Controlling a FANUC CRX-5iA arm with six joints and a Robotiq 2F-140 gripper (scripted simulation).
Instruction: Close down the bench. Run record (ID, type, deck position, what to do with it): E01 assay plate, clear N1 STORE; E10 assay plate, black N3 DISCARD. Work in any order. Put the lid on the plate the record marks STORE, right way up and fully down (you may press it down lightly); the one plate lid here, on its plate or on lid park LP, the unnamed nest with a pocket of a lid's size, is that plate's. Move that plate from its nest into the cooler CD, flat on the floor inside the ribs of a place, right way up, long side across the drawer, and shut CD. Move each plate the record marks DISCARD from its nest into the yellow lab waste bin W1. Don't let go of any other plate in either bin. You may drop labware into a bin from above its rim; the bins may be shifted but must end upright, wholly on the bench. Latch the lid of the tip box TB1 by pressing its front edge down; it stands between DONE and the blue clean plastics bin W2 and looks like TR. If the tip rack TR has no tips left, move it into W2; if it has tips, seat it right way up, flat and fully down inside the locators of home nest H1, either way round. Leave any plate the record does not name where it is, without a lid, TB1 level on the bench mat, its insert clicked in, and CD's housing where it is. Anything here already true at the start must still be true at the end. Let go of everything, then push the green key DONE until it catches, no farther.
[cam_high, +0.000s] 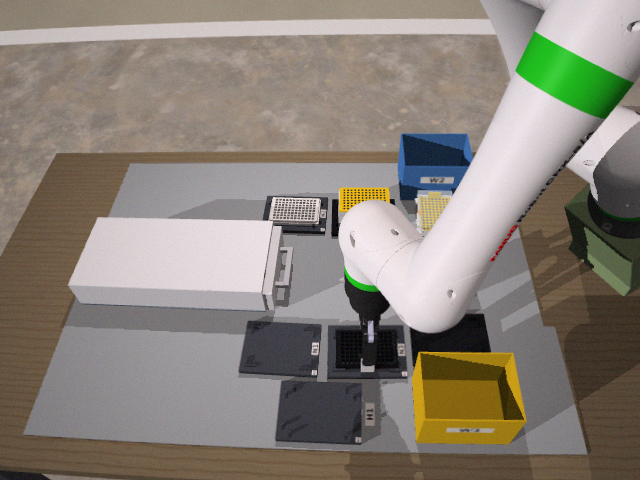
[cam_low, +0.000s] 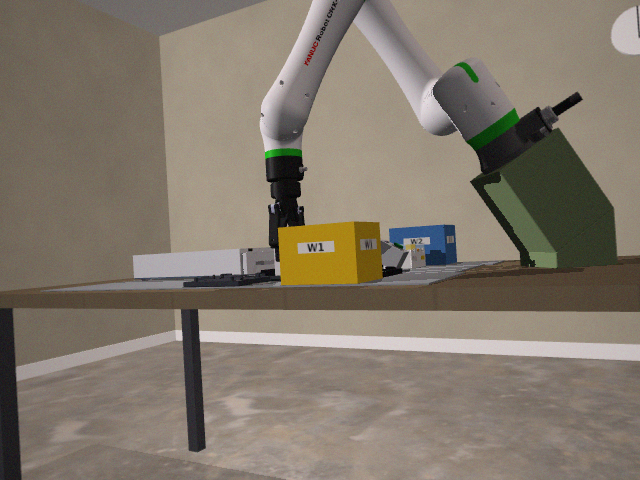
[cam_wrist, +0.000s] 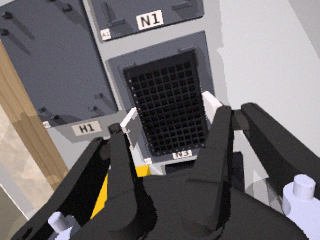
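The black plate lies 20 mm below my hand. Round my hand: black lid park (170 mm behind, 60 mm to the right, 30 mm below); then home nest H1 (70 mm ahead, 150 mm to the left, 30 mm below); then nest N3 (30 mm below).
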